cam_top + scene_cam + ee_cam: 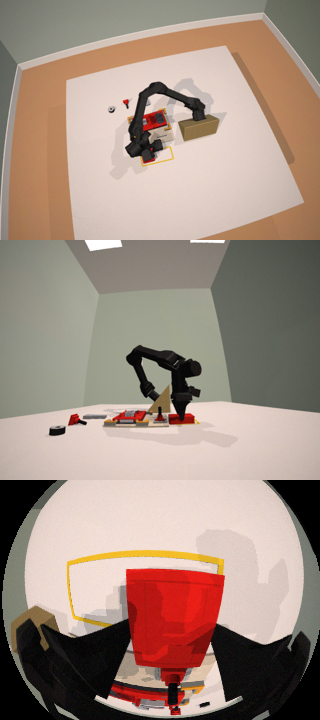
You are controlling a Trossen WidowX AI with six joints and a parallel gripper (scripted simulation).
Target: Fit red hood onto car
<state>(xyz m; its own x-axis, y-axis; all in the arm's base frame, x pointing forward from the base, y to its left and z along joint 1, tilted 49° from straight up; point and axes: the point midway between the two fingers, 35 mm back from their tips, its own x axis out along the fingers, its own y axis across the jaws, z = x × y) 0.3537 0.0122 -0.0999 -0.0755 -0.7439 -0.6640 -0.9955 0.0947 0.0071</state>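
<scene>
The grey engine block lies 3 cm behind my gripper tip, 20 cm to the right of it and 1 cm above it. The rest, counted from my gripper tip: red hood right at my gripper tip; then black wheel 14 cm ahead, 39 cm to the right; then black post 8 cm to the right, 2 cm above.
</scene>
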